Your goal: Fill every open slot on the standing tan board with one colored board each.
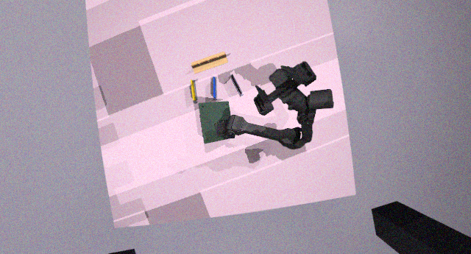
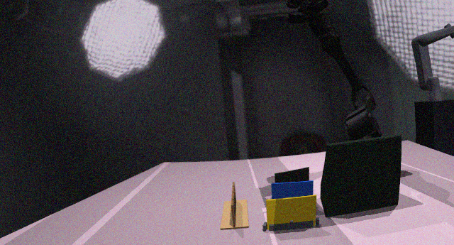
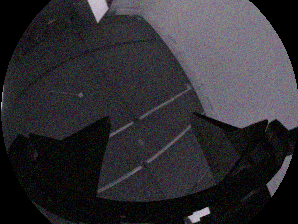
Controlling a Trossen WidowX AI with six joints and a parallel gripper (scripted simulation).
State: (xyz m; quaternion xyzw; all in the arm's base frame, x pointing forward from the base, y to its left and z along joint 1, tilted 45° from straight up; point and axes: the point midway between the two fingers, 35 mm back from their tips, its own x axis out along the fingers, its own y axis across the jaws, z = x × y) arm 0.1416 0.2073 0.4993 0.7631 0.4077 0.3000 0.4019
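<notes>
Right now my gripper tip is 60 cm above the black board, 9 cm short of it and 6 cm to the right of it. The rest, counted from my gripper tip: tan board: 60 cm below, 23 cm ahead, 16 cm to the left; yellow board: 60 cm below, 27 cm to the left, 11 cm ahead; blue board: 60 cm below, 17 cm to the left, 10 cm ahead.
</notes>
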